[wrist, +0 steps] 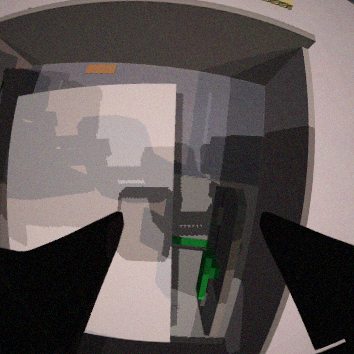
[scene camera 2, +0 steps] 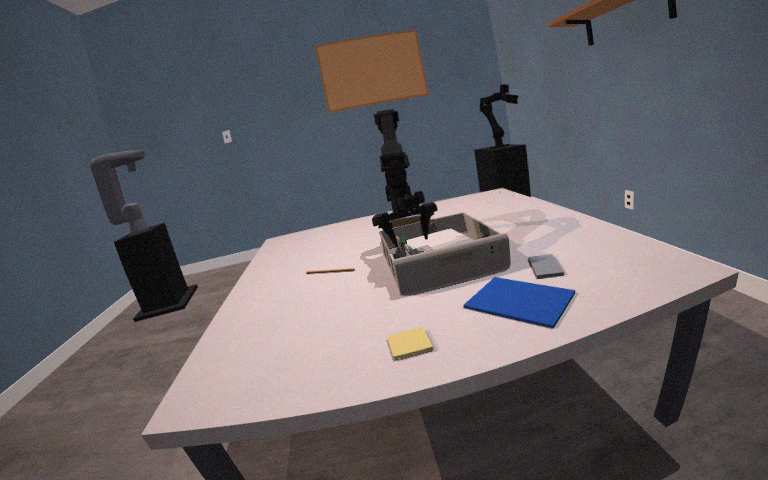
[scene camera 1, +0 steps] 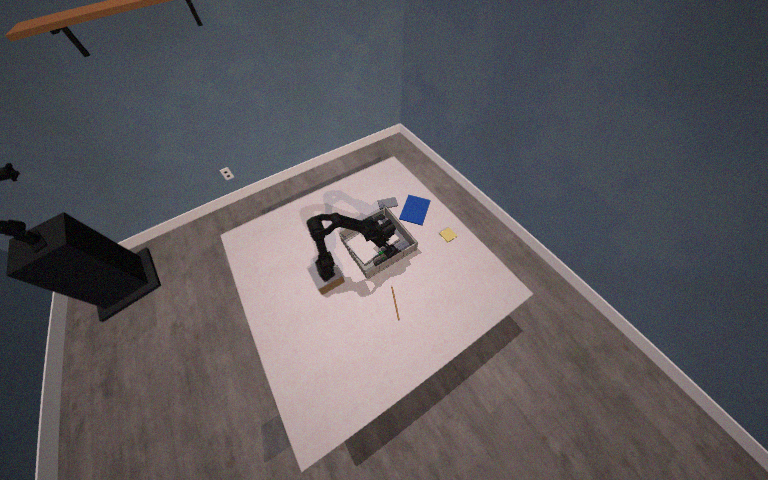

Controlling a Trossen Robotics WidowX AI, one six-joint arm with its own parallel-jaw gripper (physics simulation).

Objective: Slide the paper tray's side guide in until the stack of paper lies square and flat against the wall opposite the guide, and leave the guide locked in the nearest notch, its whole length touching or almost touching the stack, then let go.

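The grey paper tray stands on the table. The white paper stack lies in it, towards the left wall in the wrist view; shadows blur whether it touches that wall. The dark side guide stands right of the stack, a strip of tray floor between them. Its green part reaches towards the stack's edge. My gripper is open and empty, low over the tray, one fingertip above the stack, the other beyond the guide. The notches are not clear.
A blue book, a grey block, a yellow pad and a pencil lie around the tray. The tray's raised walls surround the fingers' area.
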